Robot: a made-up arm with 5 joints. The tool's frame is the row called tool.
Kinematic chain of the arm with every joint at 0, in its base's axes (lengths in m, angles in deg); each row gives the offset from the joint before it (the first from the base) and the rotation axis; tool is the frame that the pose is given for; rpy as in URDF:
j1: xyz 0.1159 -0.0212 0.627 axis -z
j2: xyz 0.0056 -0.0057 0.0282 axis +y
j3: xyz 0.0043 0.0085 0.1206 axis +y
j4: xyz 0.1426 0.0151 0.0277 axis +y
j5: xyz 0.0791 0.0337 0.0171 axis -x
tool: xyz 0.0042 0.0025 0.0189 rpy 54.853 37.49 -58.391
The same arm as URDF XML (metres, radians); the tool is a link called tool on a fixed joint. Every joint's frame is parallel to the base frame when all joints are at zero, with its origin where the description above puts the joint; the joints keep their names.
<robot name="arm">
  <joint name="j1" type="continuous">
    <parent link="base_link"/>
    <child link="link1"/>
    <origin xyz="0.1159 -0.0212 0.6270" rpy="0.0000 0.0000 0.0000"/>
    <axis xyz="0 0 -1"/>
  </joint>
  <joint name="j2" type="continuous">
    <parent link="link1"/>
    <child link="link2"/>
    <origin xyz="0.0056 -0.0057 0.0282" rpy="0.0000 0.0000 0.0000"/>
    <axis xyz="0 1 0"/>
  </joint>
  <joint name="j3" type="continuous">
    <parent link="link2"/>
    <child link="link3"/>
    <origin xyz="0.0043 0.0085 0.1206" rpy="0.0000 0.0000 0.0000"/>
    <axis xyz="0 1 0"/>
  </joint>
  <joint name="j4" type="continuous">
    <parent link="link3"/>
    <child link="link4"/>
    <origin xyz="0.1426 0.0151 0.0277" rpy="0.0000 0.0000 0.0000"/>
    <axis xyz="0 1 0"/>
  </joint>
  <joint name="j5" type="continuous">
    <parent link="link4"/>
    <child link="link5"/>
    <origin xyz="0.0791 0.0337 0.0171" rpy="0.0000 0.0000 0.0000"/>
    <axis xyz="-1 0 0"/>
  </joint>
  <joint name="tool_fixed" type="fixed">
    <parent link="link5"/>
    <child link="tool"/>
    <origin xyz="0.0042 0.0025 0.0189" rpy="0.9574 0.6543 -1.0191"/>
  </joint>
  <link name="base_link"/>
  <link name="link1"/>
  <link name="link2"/>
  <link name="link3"/>
  <link name="link4"/>
  <link name="link5"/>
  <link name="tool"/>
</robot>

